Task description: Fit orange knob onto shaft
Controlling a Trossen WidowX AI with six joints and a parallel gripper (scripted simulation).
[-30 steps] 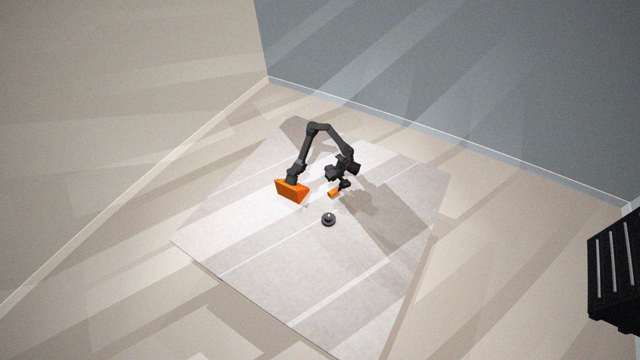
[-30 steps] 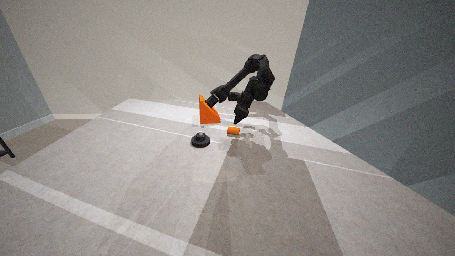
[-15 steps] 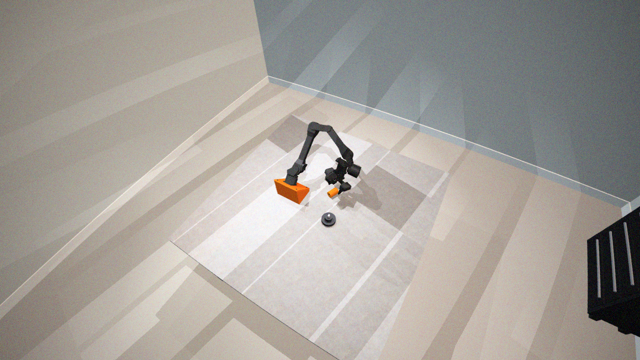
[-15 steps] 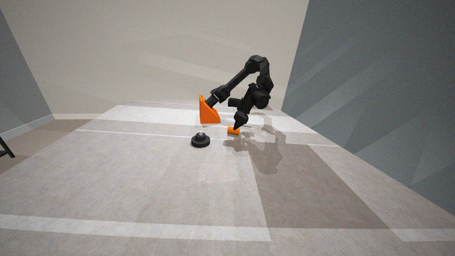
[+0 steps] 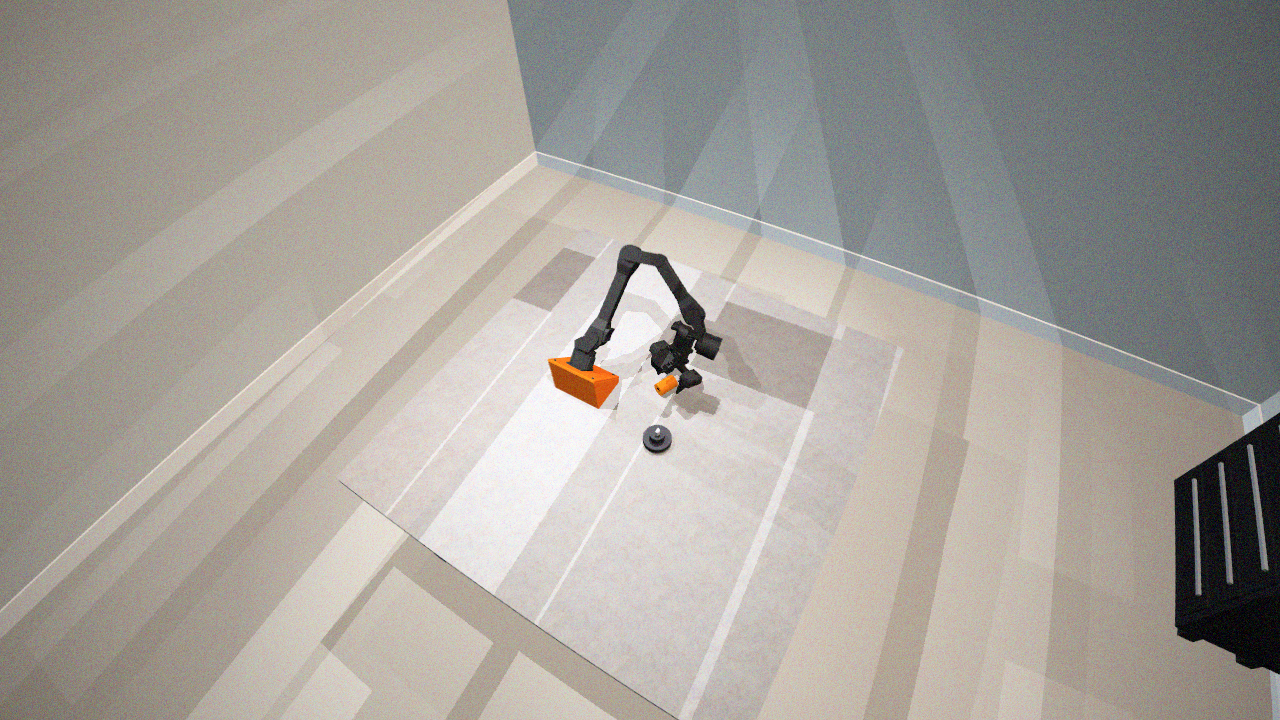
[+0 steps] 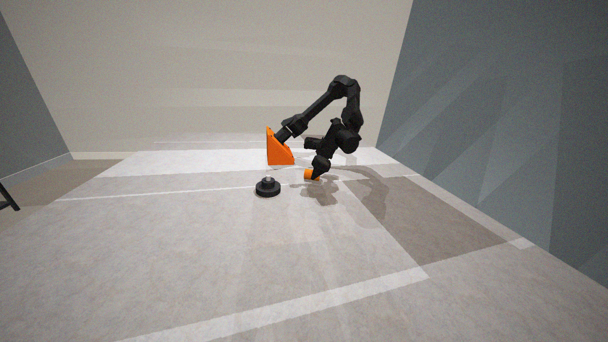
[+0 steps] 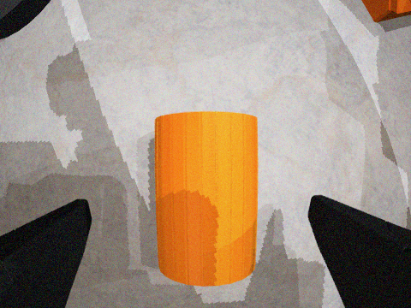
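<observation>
Now: the orange knob 1 cm to the left of my gripper tip and 1 cm below it. The rest, counted from my gripper tip: round dark pedestal (8 cm ahead, 17 cm to the right).
</observation>
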